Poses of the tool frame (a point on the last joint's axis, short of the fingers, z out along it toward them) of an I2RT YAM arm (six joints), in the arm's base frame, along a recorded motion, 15 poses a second.
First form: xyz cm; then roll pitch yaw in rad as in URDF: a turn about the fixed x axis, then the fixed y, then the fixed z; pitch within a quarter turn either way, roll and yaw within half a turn.
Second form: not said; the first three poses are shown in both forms.
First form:
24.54 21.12 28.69 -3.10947 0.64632 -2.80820
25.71 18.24 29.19 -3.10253 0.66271 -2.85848
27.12 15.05 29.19 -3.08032 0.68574 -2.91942
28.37 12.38 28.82 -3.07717 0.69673 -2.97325
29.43 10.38 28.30 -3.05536 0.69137 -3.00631
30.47 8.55 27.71 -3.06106 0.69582 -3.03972
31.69 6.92 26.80 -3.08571 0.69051 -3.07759
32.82 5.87 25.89 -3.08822 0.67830 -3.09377
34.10 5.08 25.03 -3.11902 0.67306 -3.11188
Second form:
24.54 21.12 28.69 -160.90 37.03 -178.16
25.71 18.24 29.19 -163.78 37.97 -177.76
27.12 15.05 29.19 -167.27 39.29 -176.49
28.37 12.38 28.82 -170.35 39.92 -176.31
29.43 10.38 28.30 -172.25 39.61 -175.06
30.47 8.55 27.71 -174.16 39.87 -175.39
31.69 6.92 26.80 -176.33 39.56 -176.80
32.82 5.87 25.89 -177.26 38.86 -176.94
34.10 5.08 25.03 -178.30 38.56 -178.71

